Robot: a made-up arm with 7 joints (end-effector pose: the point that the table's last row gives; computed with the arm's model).
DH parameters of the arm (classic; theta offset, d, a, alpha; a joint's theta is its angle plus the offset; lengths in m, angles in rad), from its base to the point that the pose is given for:
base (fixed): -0.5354 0 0.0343 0
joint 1: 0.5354 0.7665 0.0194 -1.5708
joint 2: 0 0.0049 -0.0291 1.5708
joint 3: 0 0.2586 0.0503 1.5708
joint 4: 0 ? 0.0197 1.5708
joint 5: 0 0.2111 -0.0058 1.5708
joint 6: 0 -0.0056 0.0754 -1.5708
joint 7: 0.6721 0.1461 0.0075 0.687
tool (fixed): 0.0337 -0.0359 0 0
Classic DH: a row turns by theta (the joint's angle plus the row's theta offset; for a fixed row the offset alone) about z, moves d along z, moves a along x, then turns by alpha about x.
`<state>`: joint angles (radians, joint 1 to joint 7).
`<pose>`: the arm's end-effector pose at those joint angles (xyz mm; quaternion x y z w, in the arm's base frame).
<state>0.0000 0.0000 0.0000 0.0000 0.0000 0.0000 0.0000</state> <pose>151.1 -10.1 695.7 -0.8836 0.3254 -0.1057 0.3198</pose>
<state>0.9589 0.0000 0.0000 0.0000 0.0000 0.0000 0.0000</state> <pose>93.3 86.3 695.7 -0.9341 -0.1188 0.0537 0.3325</pose>
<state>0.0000 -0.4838 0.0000 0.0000 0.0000 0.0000 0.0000</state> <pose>172.3 -10.1 751.3 -0.8325 0.2394 -0.3143 0.3884</pose>
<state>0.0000 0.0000 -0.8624 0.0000 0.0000 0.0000 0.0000</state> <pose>107.1 -110.7 695.7 -0.6667 0.6649 -0.2297 0.2463</pose>
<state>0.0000 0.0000 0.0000 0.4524 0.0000 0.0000 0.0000</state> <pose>287.0 -10.1 764.2 -0.8373 0.2454 -0.3012 0.3846</pose>
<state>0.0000 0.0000 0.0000 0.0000 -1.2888 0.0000 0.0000</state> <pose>133.8 69.1 695.7 -0.9019 -0.2706 0.1076 0.3191</pose>
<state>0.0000 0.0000 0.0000 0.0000 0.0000 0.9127 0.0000</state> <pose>31.4 -10.1 688.5 -0.8397 0.4330 0.2945 0.1436</pose>
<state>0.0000 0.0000 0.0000 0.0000 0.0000 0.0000 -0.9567</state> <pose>173.0 -7.3 695.7 -0.9342 -0.1178 0.0534 0.3325</pose>
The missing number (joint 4, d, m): -0.0306
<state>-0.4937 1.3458 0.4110 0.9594 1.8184 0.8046 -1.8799</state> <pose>250.6 88.2 508.8 -0.4713 0.4774 -0.0027 0.7416</pose>
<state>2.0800 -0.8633 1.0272 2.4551 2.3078 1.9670 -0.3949</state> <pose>67.1 -483.8 1017.4 -0.5215 0.5309 -0.6086 0.2752</pose>
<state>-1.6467 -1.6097 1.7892 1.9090 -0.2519 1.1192 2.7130</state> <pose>421.0 237.3 615.2 -0.1552 0.3528 -0.8569 0.3423</pose>
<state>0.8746 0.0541 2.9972 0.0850 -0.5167 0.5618 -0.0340</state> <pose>-60.2 -94.5 688.2 -0.2167 0.9477 -0.1295 0.1954</pose>
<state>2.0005 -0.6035 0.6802 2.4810 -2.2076 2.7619 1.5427</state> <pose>92.7 -170.5 1126.1 -0.3760 0.6892 -0.3048 0.5391</pose>
